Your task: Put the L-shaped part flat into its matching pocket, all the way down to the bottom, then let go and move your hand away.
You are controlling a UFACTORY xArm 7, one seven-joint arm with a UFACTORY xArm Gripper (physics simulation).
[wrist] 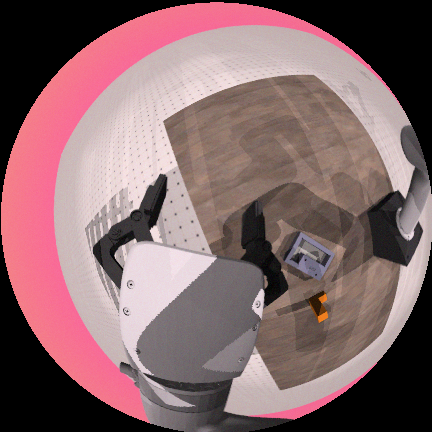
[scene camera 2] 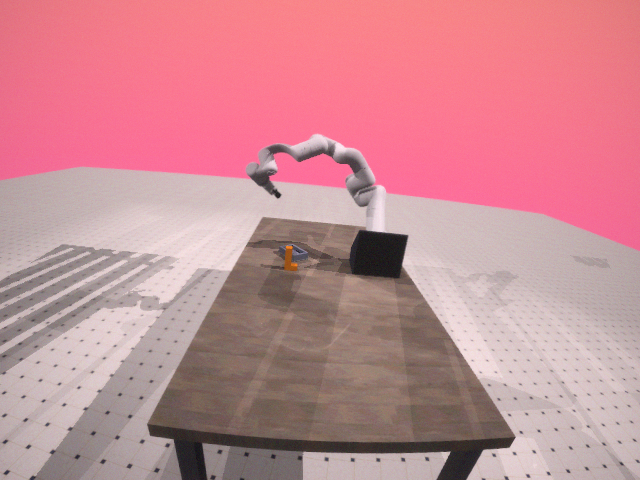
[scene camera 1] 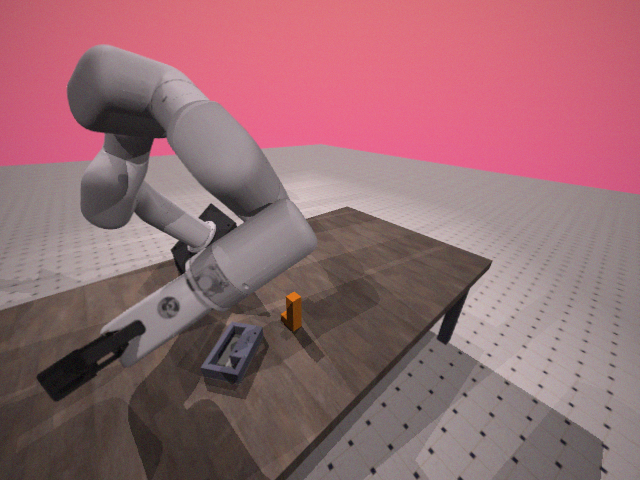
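Where they show: gripper, fingertip midpoint: [wrist: 208, 195] [scene camera 2: 274, 191] [scene camera 1: 91, 363]; arm's base, link origin: [wrist: 404, 223] [scene camera 2: 375, 240] [scene camera 1: 202, 237].
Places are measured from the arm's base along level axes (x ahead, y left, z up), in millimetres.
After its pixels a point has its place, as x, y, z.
Note:
The orange L-shaped part [scene camera 1: 293, 312] {420, 128, -80} [scene camera 2: 288, 258] {401, 153, -91} [wrist: 319, 308] {405, 124, -70} stands upright on the table, its long leg up and its short foot on the tabletop. It is beside the blue-grey block with the pocket [scene camera 1: 221, 370] {457, -76, -115} [scene camera 2: 302, 257] {351, 12, -135} [wrist: 293, 246] {453, -81, -116}, apart from it. The block lies on the table with its hollow facing up. No orange part is in the hollow. My gripper [scene camera 1: 49, 387] [scene camera 2: 277, 194] {568, -212, 142} [wrist: 208, 195] {568, -212, 142} is open and empty, its two black fingers wide apart in the wrist view. It hangs tilted, high above the table's edge area and away from both the part and the block.
The wooden table [scene camera 1: 387, 258] {291, 662, -152} [scene camera 2: 336, 361] {145, 729, -152} [wrist: 270, 110] {339, -530, -151} carries everything. The black arm base [scene camera 1: 222, 222] {33, 66, 55} [scene camera 2: 379, 253] {-18, 87, -32} [wrist: 392, 230] {97, -10, -18} stands on the side of the table across from the part and the block. In scene camera 1 the arm passes in front of part of the table.

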